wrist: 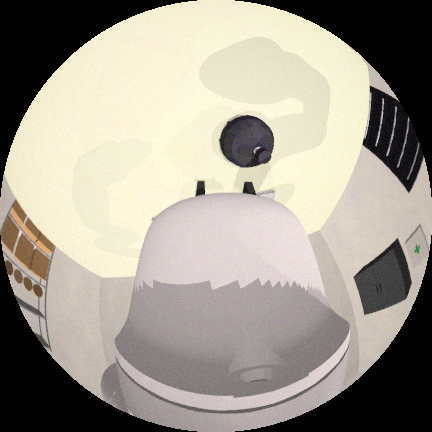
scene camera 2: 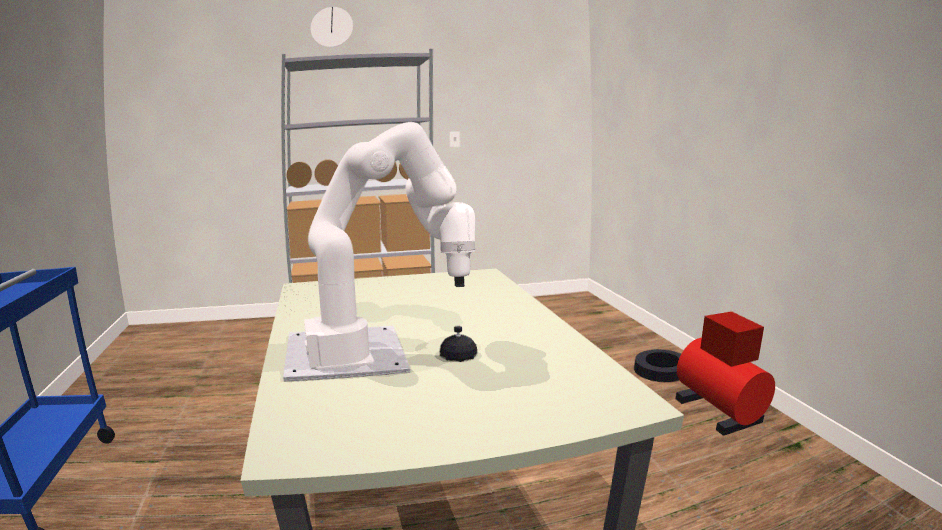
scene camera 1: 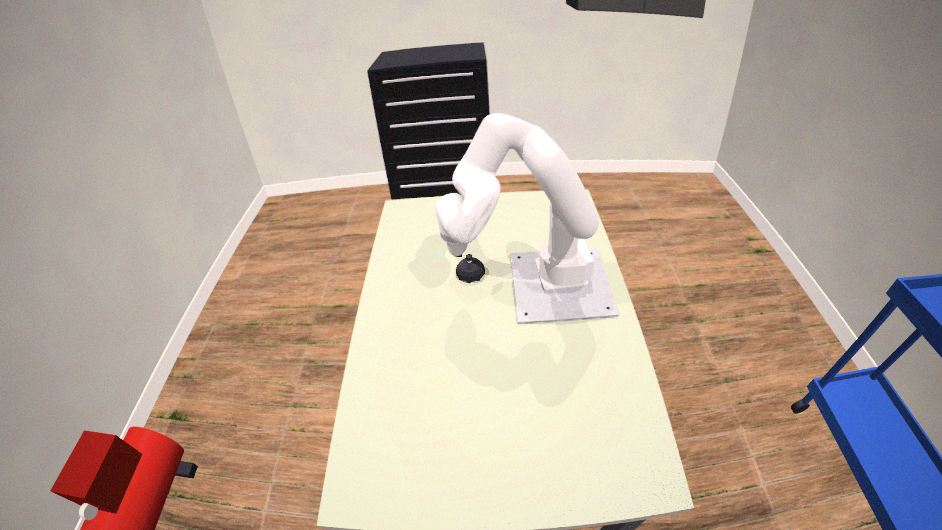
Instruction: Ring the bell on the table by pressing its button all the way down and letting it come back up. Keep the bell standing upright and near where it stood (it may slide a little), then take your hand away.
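Frame: origin at the arm's base, x back, y right, z up, level; metres.
Seen in the pictures: hand, tool point: [wrist: 224,204] [scene camera 2: 459,282] [scene camera 1: 458,249]; arm's base, link origin: [scene camera 2: 342,355] [scene camera 1: 560,272].
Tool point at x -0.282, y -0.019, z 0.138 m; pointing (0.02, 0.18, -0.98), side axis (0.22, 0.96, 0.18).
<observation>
Offsets run from my tool point to a thing's middle. Level surfaces: height alone.
The bell {dx +0.027, dy +0.067, dz -0.115 m} [scene camera 1: 470,270] [scene camera 2: 458,348] [wrist: 244,137] is a black dome standing upright on the pale table {dz -0.148 m} [scene camera 1: 500,454] [scene camera 2: 421,428] [wrist: 100,90]. Its small black button {dx +0.027, dy +0.067, dz -0.087 m} [scene camera 1: 469,257] [scene camera 2: 457,328] [wrist: 264,156] stands up on a short light stem, with a gap between button and dome. My gripper [scene camera 1: 457,253] [scene camera 2: 459,282] [wrist: 225,188] is open and empty, its two dark fingers apart in the wrist view. It points down well above the bell in scene camera 2, clear of the button. In scene camera 1 the arm hides most of the gripper.
The arm's base plate [scene camera 1: 533,306] [scene camera 2: 296,374] is bolted to the table beside the bell. Off the table are a black drawer cabinet [scene camera 1: 431,59], a blue cart [scene camera 1: 876,421] [scene camera 2: 52,412], a red compressor [scene camera 1: 148,471] [scene camera 2: 721,382] and a shelf rack [scene camera 2: 431,92].
</observation>
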